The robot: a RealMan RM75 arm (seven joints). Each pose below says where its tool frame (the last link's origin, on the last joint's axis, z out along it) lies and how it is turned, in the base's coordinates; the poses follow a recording.
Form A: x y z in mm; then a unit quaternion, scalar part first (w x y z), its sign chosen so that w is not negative.
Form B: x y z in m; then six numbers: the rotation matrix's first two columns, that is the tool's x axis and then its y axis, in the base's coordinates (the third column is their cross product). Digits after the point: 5 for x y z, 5 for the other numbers.
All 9 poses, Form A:
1: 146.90, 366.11, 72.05, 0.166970, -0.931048, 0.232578, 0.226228
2: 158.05, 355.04, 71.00, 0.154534, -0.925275, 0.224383, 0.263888
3: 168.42, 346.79, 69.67, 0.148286, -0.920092, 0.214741, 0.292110
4: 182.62, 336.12, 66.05, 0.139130, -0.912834, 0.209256, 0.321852
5: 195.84, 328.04, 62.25, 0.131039, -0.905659, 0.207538, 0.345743
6: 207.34, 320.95, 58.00, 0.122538, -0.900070, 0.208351, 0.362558
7: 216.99, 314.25, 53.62, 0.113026, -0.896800, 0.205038, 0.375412
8: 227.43, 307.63, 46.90, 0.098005, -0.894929, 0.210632, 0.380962
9: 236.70, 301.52, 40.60, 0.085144, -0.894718, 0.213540, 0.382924
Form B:
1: 0.14690, 0.36611, 0.07205, 0.78946, -0.35754, -0.49892, -0.50863, -0.83606, -0.20568
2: 0.15805, 0.35504, 0.07100, 0.76003, -0.33367, -0.55769, -0.49679, -0.85154, -0.16755
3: 0.16842, 0.34679, 0.06967, 0.73712, -0.30853, -0.60122, -0.48179, -0.86380, -0.14742
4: 0.18262, 0.33612, 0.06605, 0.70525, -0.29247, -0.64582, -0.47159, -0.87371, -0.11931
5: 0.19584, 0.32804, 0.06225, 0.67478, -0.28531, -0.68064, -0.46653, -0.87951, -0.09384
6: 0.20734, 0.32095, 0.05800, 0.65028, -0.28621, -0.70372, -0.46392, -0.88315, -0.06951
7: 0.21699, 0.31425, 0.05362, 0.63405, -0.28289, -0.71969, -0.45262, -0.89037, -0.04878
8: 0.22743, 0.30763, 0.04690, 0.62100, -0.30233, -0.72315, -0.45167, -0.89206, -0.01493
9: 0.23670, 0.30152, 0.04060, 0.61554, -0.31691, -0.72158, -0.44732, -0.89430, 0.01118
